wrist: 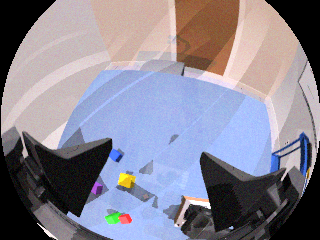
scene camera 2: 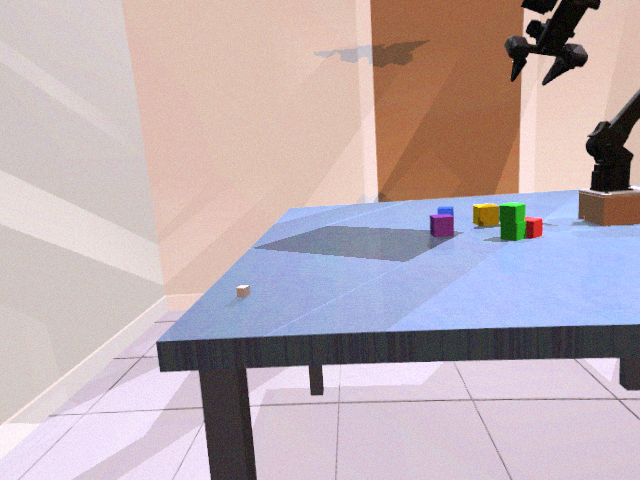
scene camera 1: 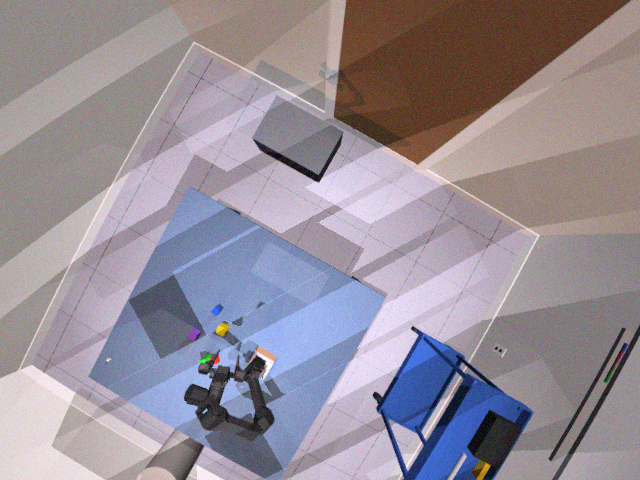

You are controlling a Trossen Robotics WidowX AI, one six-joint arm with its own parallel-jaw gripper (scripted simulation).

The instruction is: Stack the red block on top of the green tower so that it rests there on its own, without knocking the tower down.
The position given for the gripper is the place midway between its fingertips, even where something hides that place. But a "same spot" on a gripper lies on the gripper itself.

The gripper shows in the wrist view, in scene camera 2 and in scene camera 1 (229, 351). The same spot on the gripper: (scene camera 2: 561, 65) is (wrist: 223, 221).
